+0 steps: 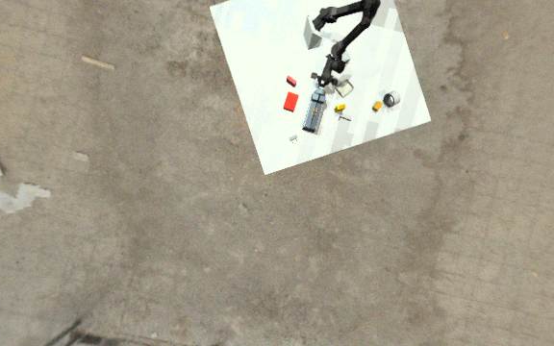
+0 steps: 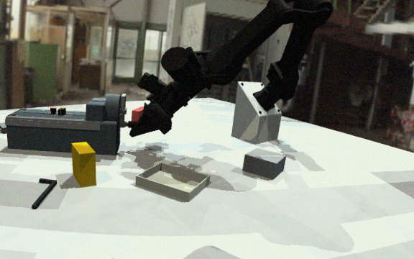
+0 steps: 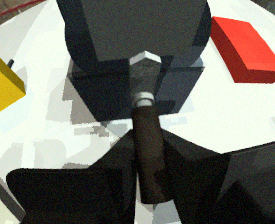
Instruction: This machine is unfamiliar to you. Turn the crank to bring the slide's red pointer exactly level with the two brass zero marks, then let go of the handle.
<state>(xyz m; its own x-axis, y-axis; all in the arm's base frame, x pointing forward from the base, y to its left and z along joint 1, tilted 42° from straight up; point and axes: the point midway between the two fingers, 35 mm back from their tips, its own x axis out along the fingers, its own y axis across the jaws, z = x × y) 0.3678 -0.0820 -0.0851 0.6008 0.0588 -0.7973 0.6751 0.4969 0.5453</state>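
Right now my gripper tip is 2 cm below the dark crank handle, 1 cm to the right of it and 1 cm past it. From my gripper tip the other things lie so: red pointer (14 cm ahead, 12 cm to the right, 5 cm above); then shallow grey tray (19 cm to the left, 5 cm ahead, 3 cm below); then yellow block (17 cm ahead, 8 cm to the left, 1 cm below).
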